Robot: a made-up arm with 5 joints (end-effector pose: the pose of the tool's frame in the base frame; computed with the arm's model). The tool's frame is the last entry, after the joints.
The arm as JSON. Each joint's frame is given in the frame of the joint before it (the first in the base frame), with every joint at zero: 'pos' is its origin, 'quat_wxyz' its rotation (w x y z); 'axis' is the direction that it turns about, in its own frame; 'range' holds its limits. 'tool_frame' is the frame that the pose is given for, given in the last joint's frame.
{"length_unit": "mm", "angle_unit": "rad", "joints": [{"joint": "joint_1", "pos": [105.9, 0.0, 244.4], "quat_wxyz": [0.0, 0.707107, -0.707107, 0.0], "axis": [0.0, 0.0, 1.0], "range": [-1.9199, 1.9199]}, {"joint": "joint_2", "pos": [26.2, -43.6, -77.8], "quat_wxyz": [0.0, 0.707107, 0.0, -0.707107], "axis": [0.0, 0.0, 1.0], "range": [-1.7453, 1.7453]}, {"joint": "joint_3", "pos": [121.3, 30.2, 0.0], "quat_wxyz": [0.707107, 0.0, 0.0, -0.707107], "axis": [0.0, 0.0, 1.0], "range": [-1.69, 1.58]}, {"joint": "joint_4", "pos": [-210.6, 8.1, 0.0], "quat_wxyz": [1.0, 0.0, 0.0, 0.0], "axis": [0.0, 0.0, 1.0], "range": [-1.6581, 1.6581]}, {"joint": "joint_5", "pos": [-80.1, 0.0, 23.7], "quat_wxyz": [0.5, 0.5, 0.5, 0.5], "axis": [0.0, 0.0, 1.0], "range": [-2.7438, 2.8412]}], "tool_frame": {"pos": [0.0, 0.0, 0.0], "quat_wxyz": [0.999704, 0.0, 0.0, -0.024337]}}
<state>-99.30 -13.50 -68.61 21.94 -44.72</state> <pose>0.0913 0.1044 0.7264 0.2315 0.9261 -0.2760 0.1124</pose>
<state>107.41 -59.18 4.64 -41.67 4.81</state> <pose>0.0850 -0.0582 0.6661 0.0328 0.8151 0.5768 -0.0431</pose>
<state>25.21 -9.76 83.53 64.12 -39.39</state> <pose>0.1591 -0.0278 0.1932 0.7604 -0.0599 0.4014 -0.5070</pose>
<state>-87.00 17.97 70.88 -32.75 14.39</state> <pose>0.1171 0.1664 0.1514 0.6238 0.1783 -0.2307 0.7252</pose>
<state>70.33 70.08 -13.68 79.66 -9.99</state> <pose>0.1822 -0.2208 0.1086 0.6887 0.1883 0.3429 -0.6105</pose>
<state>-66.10 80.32 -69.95 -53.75 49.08</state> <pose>0.2845 0.3968 0.3379 0.2202 0.1580 -0.9047 0.3288</pose>
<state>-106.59 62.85 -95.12 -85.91 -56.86</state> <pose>0.0223 0.2894 0.5406 0.2233 -0.9629 0.1162 0.0970</pose>
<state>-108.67 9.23 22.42 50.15 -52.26</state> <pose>0.0161 0.2735 0.2542 0.8902 0.0708 -0.0101 0.4499</pose>
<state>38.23 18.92 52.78 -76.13 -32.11</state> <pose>0.3127 -0.1661 0.2359 0.5456 -0.0213 -0.7336 -0.4046</pose>
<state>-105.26 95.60 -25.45 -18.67 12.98</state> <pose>0.0319 0.2808 0.0223 0.5041 0.2433 -0.2227 0.7982</pose>
